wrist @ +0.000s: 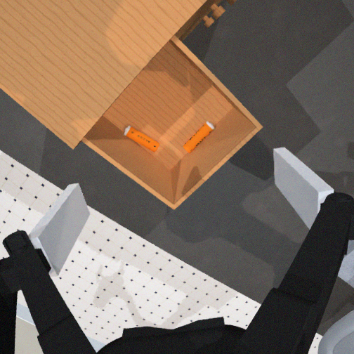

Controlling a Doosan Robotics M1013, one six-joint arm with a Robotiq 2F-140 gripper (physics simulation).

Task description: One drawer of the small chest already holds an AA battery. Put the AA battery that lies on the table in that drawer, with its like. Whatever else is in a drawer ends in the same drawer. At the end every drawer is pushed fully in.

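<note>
The small wooden chest (pixel 75 55) fills the upper left of the wrist view. One of its drawers (pixel 220 162) is pulled out towards the lower right. Inside it two orange AA batteries lie apart on the drawer floor: one battery (pixel 142 139) on the left with its white end to the upper left, and another battery (pixel 199 137) on the right with its white end to the upper right. My gripper (pixel 176 183) is wide open and empty. Its fingertips stand on either side of the drawer's front corner in the view.
Small wooden knobs (pixel 214 15) show at the chest's other side, at the top. A white dotted board (pixel 150 272) lies at the lower left. A dark grey patterned surface (pixel 240 65) lies around the chest. Part of a light grey object (pixel 340 337) shows at the lower right edge.
</note>
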